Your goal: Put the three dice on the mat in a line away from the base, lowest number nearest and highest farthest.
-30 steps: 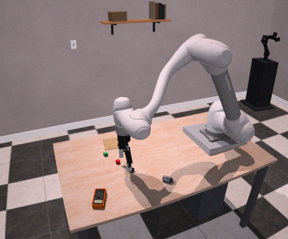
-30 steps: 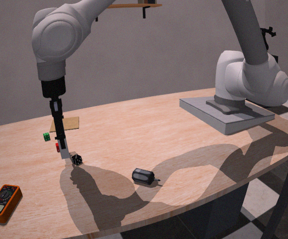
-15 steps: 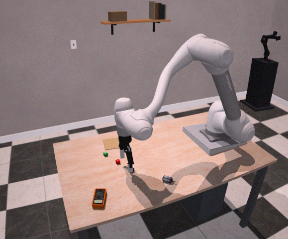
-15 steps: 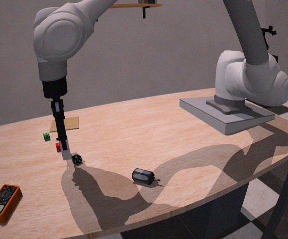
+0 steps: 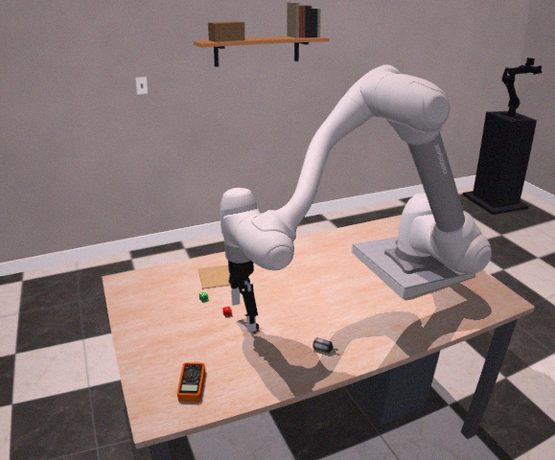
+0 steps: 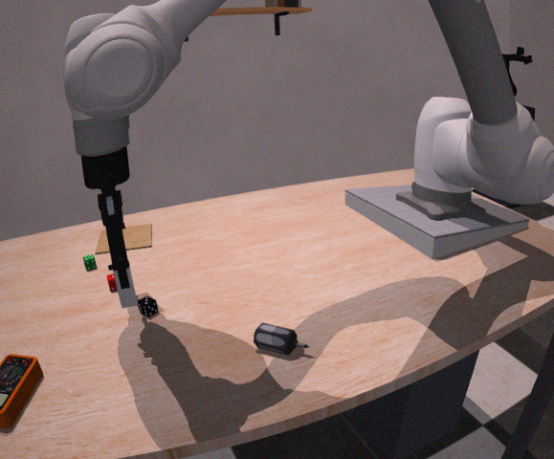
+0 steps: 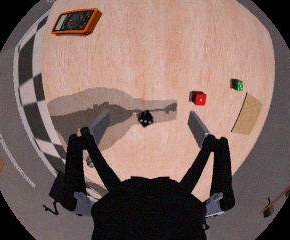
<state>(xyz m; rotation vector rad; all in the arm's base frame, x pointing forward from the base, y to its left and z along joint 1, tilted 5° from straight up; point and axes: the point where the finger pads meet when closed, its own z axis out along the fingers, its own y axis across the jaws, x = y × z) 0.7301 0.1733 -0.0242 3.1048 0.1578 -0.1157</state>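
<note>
Now: the red die 3 cm ahead of my hand, 10 cm to the right of it and 6 cm below it. Round my hand: black die: 3 cm behind, 6 cm below; dark cylindrical part: 22 cm behind, 16 cm to the left, 5 cm below; green die: 10 cm ahead, 21 cm to the right, 6 cm below.
</note>
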